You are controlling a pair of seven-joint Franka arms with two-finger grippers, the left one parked.
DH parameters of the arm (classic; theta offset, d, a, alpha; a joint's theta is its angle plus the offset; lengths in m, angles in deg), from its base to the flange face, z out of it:
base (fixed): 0 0 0 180
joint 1: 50.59 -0.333 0 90
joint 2: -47.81 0 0 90
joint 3: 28.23 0.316 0.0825 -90
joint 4: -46.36 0 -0.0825 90
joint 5: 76.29 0.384 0 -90
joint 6: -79.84 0 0.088 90
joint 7: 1.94 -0.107 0 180
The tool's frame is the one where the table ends.
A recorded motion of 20 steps. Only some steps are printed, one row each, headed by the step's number.
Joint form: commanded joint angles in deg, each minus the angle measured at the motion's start. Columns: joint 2, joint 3, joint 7, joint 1, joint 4, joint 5, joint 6.
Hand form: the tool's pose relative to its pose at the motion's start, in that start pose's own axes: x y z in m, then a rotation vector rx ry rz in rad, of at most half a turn. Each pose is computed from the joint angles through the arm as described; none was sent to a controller.
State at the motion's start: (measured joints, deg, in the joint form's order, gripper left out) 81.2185 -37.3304 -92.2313 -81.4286 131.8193 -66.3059 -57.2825
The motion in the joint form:
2: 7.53 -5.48 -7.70 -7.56 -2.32 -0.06 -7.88
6: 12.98 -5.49 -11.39 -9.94 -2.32 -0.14 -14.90
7: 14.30 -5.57 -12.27 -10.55 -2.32 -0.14 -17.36
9: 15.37 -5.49 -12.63 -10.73 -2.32 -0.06 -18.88
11: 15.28 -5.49 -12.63 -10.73 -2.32 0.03 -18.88
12: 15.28 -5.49 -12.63 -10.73 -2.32 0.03 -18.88
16: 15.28 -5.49 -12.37 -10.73 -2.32 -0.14 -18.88
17: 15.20 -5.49 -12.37 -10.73 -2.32 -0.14 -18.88
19: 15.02 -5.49 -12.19 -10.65 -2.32 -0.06 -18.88
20: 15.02 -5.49 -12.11 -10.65 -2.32 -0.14 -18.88
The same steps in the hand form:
2: -0.0416 0.0057 0.0575 0.0676 0.0551 0.0483
6: -0.0682 0.0256 0.1113 0.1015 0.0578 0.0591
7: -0.0744 0.0300 0.1226 0.1233 0.0560 0.0608
9: -0.0765 0.0341 0.1327 0.1319 0.0553 0.0616
11: -0.0766 0.0336 0.1316 0.1332 0.0539 0.0632
12: -0.0766 0.0336 0.1316 0.1332 0.0539 0.0632
16: -0.0767 0.0336 0.1316 0.1333 0.0556 0.0561
17: -0.0768 0.0332 0.1307 0.1345 0.0550 0.0562
19: -0.0760 0.0319 0.1285 0.1373 0.0538 0.0560
20: -0.0760 0.0319 0.1285 0.1373 0.0545 0.0534

